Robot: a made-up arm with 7 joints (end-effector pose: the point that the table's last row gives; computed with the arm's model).
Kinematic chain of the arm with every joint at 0, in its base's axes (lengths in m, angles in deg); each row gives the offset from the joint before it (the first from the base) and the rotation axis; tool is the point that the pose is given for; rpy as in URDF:
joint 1: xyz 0 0 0.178 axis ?
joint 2: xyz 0 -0.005 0.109 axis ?
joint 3: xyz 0 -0.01 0.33 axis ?
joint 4: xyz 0 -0.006 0.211 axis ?
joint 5: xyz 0 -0.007 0.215 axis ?
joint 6: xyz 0 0 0.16 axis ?
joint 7: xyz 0 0 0.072 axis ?
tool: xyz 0 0 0 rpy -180 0 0
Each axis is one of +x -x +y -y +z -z.
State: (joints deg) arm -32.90 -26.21 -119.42 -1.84 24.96 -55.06 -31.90
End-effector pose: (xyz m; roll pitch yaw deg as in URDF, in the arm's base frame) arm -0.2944 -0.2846 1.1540 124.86 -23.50 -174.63
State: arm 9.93 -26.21 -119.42 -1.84 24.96 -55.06 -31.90
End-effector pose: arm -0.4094 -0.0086 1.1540 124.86 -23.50 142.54
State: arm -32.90 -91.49 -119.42 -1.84 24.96 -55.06 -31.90
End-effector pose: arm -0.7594 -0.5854 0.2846 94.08 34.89 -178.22
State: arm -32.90 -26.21 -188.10 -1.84 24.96 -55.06 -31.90
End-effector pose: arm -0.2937 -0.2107 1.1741 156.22 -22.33 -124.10
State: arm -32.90 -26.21 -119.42 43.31 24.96 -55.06 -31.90
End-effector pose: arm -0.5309 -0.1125 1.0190 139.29 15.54 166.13
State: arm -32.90 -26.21 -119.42 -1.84 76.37 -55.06 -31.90
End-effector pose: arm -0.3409 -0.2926 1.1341 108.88 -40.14 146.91
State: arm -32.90 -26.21 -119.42 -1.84 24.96 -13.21 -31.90
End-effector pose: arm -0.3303 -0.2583 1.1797 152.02 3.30 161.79
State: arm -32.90 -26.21 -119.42 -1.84 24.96 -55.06 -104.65
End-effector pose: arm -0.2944 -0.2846 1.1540 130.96 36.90 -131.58
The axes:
joint 1: -z
joint 2: +y
joint 3: -z
joint 4: +y
joint 5: -z
joint 6: +y
joint 7: -z

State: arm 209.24 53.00 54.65 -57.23 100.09 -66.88 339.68
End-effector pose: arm -0.5972 0.0058 0.8696 -7.20 -74.32 -153.22
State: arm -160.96 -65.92 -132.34 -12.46 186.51 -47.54 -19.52
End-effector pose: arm 0.8282 -0.2523 0.7185 -94.91 -62.62 46.76
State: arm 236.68 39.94 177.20 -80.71 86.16 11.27 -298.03
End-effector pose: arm -0.4288 0.5914 0.4766 -49.65 41.91 -101.07
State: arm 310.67 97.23 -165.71 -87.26 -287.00 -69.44 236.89
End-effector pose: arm 0.4428 0.2641 -0.1537 -83.30 -32.66 29.89
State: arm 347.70 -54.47 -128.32 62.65 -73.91 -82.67 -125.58
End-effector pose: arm -0.7282 0.1444 0.5987 173.95 -37.31 -86.14
